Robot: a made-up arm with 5 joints.
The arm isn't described. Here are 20 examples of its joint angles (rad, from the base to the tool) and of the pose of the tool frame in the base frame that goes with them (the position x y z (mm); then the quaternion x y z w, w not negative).
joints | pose
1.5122 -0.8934 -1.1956 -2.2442 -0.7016 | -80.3 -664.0 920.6 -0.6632 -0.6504 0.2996 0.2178
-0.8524 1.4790 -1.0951 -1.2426 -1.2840 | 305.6 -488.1 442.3 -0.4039 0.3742 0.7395 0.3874
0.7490 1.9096 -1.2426 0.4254 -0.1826 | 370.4 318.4 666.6 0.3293 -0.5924 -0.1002 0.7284
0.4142 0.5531 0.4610 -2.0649 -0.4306 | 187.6 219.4 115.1 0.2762 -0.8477 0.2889 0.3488
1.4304 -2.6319 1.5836 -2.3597 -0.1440 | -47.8 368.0 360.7 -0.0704 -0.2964 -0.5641 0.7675
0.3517 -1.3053 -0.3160 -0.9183 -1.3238 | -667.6 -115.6 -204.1 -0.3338 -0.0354 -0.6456 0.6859
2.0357 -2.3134 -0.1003 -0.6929 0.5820 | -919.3 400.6 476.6 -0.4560 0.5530 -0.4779 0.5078
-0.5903 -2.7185 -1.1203 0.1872 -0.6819 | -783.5 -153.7 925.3 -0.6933 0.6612 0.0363 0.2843
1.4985 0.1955 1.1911 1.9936 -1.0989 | -663.6 -441.6 813.0 0.9485 -0.1804 0.2397 0.1014
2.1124 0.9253 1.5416 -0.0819 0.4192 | 290.9 -433.2 1256.5 0.6088 -0.5140 -0.6006 0.0666
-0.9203 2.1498 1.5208 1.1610 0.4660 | 150.5 -180.2 -31.2 -0.3744 -0.1629 -0.0090 0.9128
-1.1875 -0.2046 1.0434 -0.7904 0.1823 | -518.0 950.3 258.7 0.6189 -0.5127 0.2738 0.5283
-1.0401 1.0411 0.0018 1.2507 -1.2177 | 111.0 753.7 358.7 0.3468 0.3669 -0.4669 0.7260
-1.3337 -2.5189 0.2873 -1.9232 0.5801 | -834.7 58.7 626.6 0.7566 0.0688 0.2922 0.5809
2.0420 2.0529 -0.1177 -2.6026 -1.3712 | -261.3 66.0 341.2 0.6944 0.0306 0.7162 0.0626
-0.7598 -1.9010 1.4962 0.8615 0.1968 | -576.3 -529.9 306.4 -0.4026 -0.3806 -0.8273 0.0927
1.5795 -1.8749 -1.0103 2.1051 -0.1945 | -310.8 -211.9 417.6 -0.2557 -0.2815 0.8720 0.3084
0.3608 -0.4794 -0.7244 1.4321 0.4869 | -467.7 112.1 234.7 0.2285 0.6648 -0.2891 0.6498
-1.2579 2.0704 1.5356 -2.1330 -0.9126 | 216.5 481.4 613.7 -0.2220 0.9175 -0.2895 0.1584
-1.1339 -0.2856 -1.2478 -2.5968 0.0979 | 92.0 232.1 -128.8 -0.3353 -0.5715 -0.4361 0.6089
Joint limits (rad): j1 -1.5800..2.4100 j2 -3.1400..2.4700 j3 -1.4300..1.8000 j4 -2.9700..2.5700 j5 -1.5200..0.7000
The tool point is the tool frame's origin. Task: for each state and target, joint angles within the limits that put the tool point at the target. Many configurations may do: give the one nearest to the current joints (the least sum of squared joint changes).
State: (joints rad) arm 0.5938 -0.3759 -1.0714 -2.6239 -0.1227
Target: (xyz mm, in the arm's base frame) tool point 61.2 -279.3 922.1
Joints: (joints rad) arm 1.1714 0.1808 -1.2705 -2.9700 0.4014
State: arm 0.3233 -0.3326 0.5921 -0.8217 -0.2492
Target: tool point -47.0 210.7 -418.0
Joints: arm -0.0525 0.2426 0.4761 -0.6485 -0.0054
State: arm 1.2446 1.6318 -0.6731 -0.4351 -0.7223
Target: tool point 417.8 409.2 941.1
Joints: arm 1.3091 1.7902 -1.1504 -0.6343 -0.7750
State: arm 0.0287 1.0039 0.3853 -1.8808 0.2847
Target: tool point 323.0 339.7 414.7
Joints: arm -0.1272 1.0366 0.5977 -1.9852 0.1397
